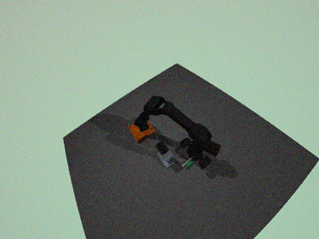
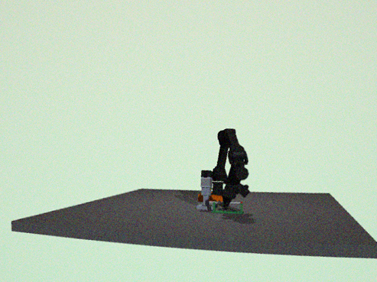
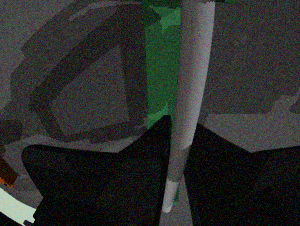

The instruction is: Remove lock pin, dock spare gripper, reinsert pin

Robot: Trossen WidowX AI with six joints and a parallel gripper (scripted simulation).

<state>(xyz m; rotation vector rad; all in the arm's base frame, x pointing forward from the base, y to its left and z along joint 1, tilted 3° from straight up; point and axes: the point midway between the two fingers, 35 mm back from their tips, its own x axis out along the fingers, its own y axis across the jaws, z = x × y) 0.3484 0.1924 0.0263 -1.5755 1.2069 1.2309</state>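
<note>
Now: the green rest 1 cm to the left of my gripper tip and 1 cm above it. Also, from my gripper tip: grey mount (8 cm behind, 12 cm to the right, 4 cm above); spare gripper (7 cm behind, 12 cm to the right, 11 cm above).
</note>
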